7 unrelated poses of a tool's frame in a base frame.
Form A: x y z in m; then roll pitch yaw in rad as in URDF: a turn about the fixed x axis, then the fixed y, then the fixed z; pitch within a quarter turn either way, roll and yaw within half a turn.
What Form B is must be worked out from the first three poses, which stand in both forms.
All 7 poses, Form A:
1: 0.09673 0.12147 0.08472 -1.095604 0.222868 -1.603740
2: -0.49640 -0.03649 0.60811 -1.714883 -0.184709 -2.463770
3: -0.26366 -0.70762 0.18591 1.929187 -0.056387 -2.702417
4: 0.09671 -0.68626 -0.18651 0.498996 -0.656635 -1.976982
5: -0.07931 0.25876 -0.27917 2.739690 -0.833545 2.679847
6: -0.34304 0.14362 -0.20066 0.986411 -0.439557 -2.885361
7: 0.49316 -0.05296 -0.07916 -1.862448 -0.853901 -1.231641
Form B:
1: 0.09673 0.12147 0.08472 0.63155 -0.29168 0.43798 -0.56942
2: -0.49640 -0.03649 0.60811 0.15086 -0.30724 0.69005 -0.63771
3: -0.26366 -0.70762 0.18591 0.14667 0.16327 -0.80526 -0.55080
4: 0.09671 -0.68626 -0.18651 0.57095 -0.13243 -0.36705 -0.72232
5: -0.07931 0.25876 -0.27917 0.34438 -0.28369 -0.85374 -0.26844
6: -0.34304 0.14362 -0.20066 0.21220 -0.13142 -0.48281 -0.83940
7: 0.49316 -0.05296 -0.07916 0.25156 -0.73893 0.22010 -0.58503
